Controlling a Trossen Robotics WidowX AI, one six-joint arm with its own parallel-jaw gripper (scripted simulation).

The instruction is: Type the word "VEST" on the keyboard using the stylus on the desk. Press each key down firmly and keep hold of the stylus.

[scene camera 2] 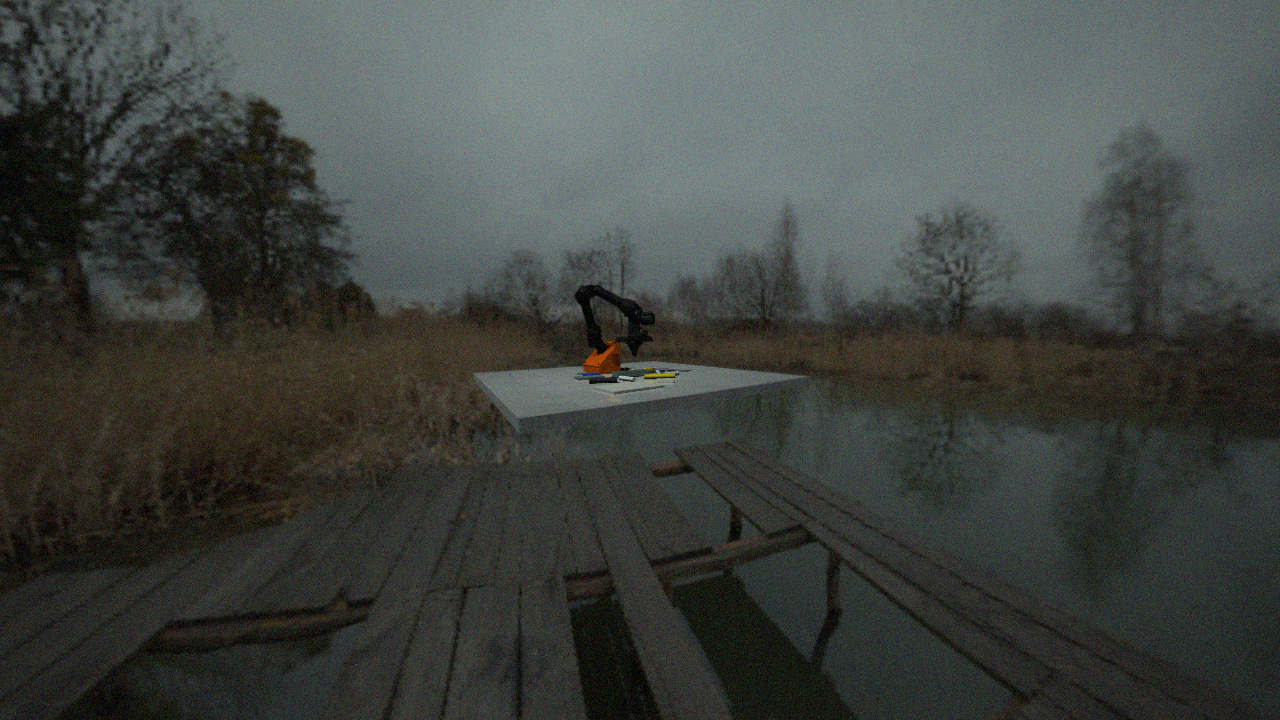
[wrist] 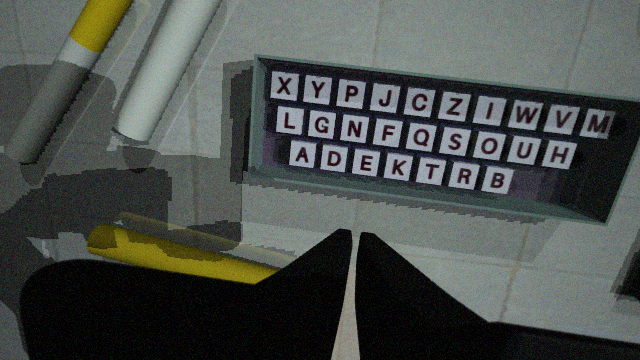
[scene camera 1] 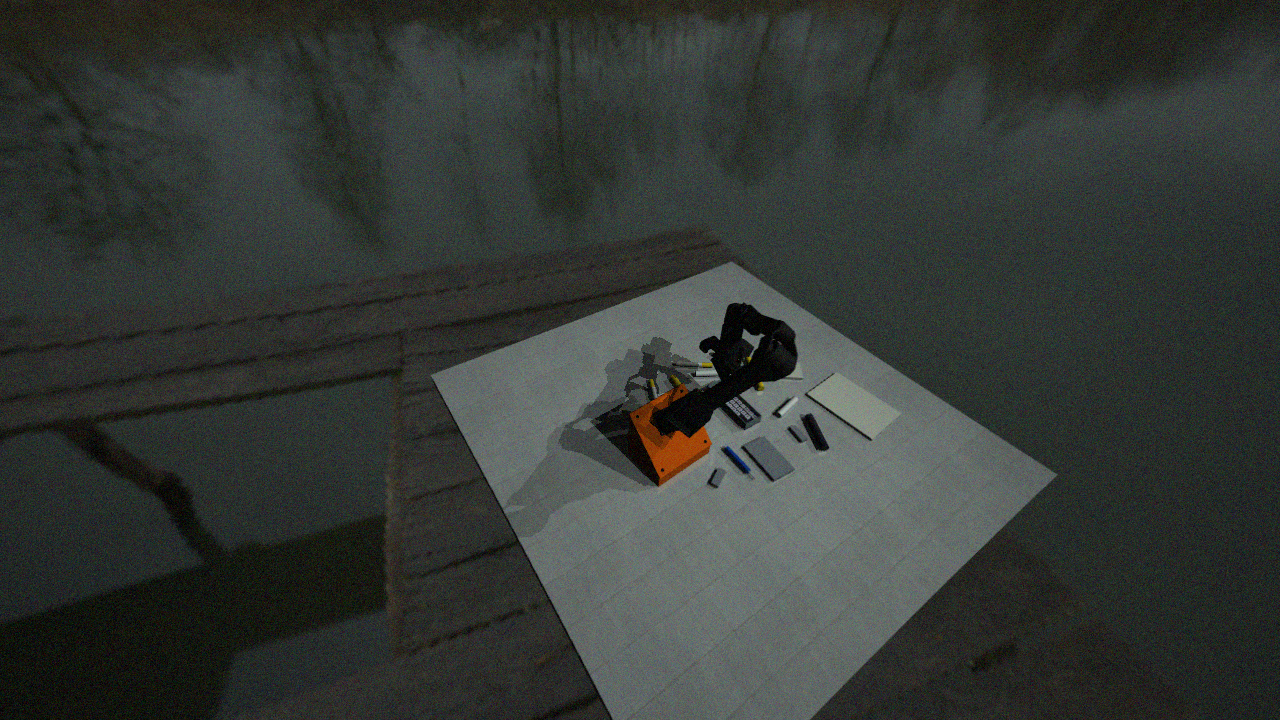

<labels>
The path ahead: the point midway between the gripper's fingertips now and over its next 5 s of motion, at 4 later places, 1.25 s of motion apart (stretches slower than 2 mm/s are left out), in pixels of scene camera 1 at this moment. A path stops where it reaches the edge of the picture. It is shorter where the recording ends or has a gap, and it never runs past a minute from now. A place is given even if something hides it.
My gripper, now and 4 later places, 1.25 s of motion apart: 722, 380; 745, 451; 743, 459; 742, 464; 743, 455
</labels>
